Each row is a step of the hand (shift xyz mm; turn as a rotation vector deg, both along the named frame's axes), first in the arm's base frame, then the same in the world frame.
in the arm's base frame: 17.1 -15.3 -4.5 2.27 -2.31 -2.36
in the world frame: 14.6 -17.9 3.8 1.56 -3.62 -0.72
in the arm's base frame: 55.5 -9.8 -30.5 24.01 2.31 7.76
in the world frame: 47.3 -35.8 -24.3 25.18 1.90 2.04
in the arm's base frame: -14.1 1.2 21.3 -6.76 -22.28 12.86
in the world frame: -9.4 15.9 17.6 -5.82 -8.92 24.37
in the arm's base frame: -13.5 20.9 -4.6 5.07 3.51 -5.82
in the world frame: -12.4 16.4 -14.8 4.07 -1.54 -7.28
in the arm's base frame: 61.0 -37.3 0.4 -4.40 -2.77 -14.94
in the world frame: 56.6 -40.6 16.1 -7.51 -10.07 -9.61
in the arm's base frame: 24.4 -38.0 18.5 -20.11 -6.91 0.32
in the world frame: 24.5 -23.9 34.8 -20.13 -1.57 6.68
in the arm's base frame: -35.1 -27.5 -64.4 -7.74 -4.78 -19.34
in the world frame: -49.4 -52.7 -30.2 -11.82 -13.60 -11.49
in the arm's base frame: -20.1 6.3 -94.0 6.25 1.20 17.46
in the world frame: -38.0 -46.0 -75.7 9.70 9.95 12.34
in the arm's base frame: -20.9 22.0 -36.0 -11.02 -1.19 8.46
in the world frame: -25.8 0.4 -39.4 -9.16 6.01 8.62
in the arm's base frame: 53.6 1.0 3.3 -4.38 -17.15 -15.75
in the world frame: 53.1 -7.2 -4.0 -8.82 -21.94 -1.56
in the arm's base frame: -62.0 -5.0 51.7 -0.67 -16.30 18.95
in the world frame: -50.6 37.6 50.7 1.83 -1.77 24.88
